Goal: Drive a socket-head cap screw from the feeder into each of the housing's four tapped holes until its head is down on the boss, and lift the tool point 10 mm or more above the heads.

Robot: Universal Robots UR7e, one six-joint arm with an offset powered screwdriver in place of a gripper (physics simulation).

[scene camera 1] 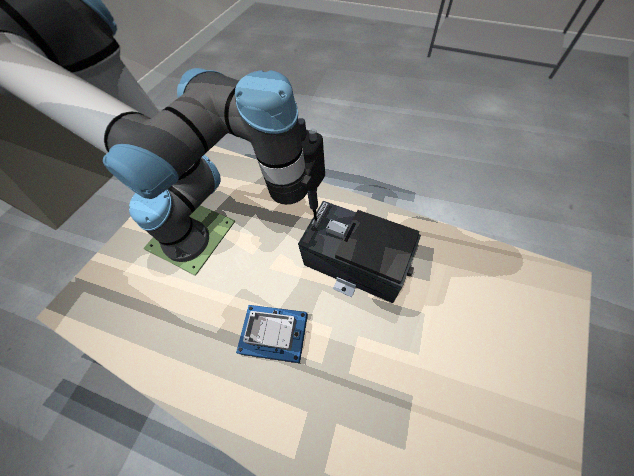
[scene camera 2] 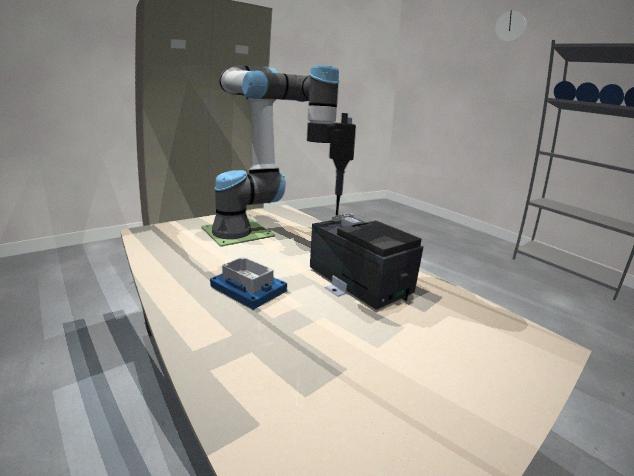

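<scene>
My screwdriver (scene camera 1: 315, 219) (scene camera 2: 337, 213) points straight down, its thin bit at the top of the black screw feeder (scene camera 1: 378, 251) (scene camera 2: 337, 256), at the end nearest the arm. The bit is beside a small pale strip (scene camera 1: 322, 209) there. Whether it touches the feeder or carries a screw is too small to tell. The open grey housing (scene camera 1: 272, 333) (scene camera 2: 265, 281) sits upright on the blue fixture plate (scene camera 1: 301, 344) (scene camera 2: 256, 299), well apart from the screwdriver. Its corner bosses show in scene camera 1, but whether their holes hold screws cannot be made out.
The arm stands on a green base plate (scene camera 1: 217, 231) (scene camera 2: 262, 235) on the wooden table (scene camera 1: 486, 333) (scene camera 2: 435, 399). A metal bracket (scene camera 1: 344, 287) (scene camera 2: 336, 287) projects from the feeder's side towards the housing. A tall cabinet (scene camera 2: 176, 102) and a shelf rack (scene camera 2: 533, 163) stand beyond the table.
</scene>
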